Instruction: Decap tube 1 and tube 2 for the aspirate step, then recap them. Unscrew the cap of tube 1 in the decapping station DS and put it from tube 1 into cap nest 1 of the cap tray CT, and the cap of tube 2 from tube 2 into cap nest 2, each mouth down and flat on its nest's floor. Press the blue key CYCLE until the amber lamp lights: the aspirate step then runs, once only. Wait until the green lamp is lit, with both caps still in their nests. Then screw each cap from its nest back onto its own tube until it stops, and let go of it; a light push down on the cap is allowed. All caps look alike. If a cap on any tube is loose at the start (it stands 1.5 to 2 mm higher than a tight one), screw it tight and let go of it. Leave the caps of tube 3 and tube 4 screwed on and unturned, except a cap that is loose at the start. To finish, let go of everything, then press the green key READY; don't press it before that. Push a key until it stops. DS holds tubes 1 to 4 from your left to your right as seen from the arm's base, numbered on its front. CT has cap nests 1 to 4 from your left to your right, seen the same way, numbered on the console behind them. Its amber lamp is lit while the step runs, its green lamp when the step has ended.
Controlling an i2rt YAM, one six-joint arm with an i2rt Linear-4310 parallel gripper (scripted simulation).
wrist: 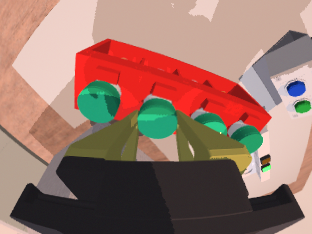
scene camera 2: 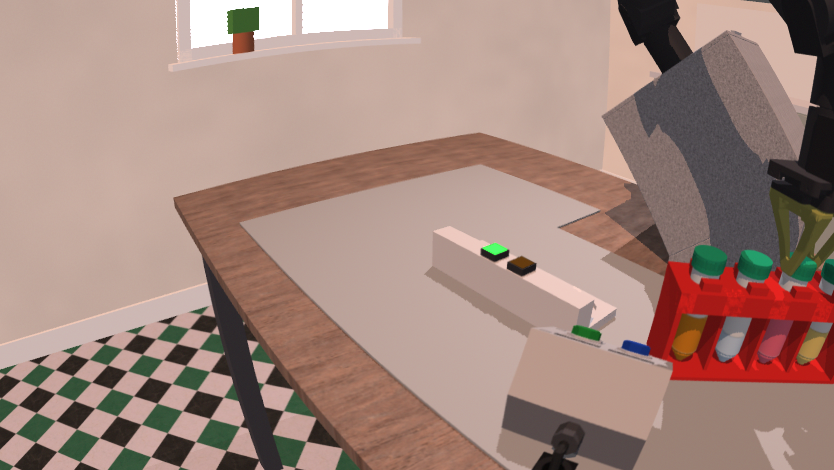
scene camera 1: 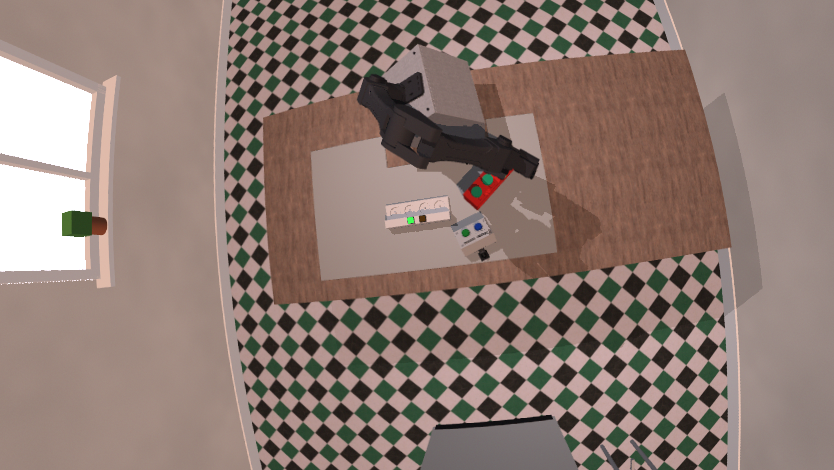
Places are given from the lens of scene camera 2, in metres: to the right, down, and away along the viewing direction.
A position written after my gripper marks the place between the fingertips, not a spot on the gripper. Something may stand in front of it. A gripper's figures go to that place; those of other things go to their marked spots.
my gripper (scene camera 2: 797, 271): 0.36, 0.04, 0.36
key box (scene camera 2: 581, 396): 0.12, 0.12, 0.33
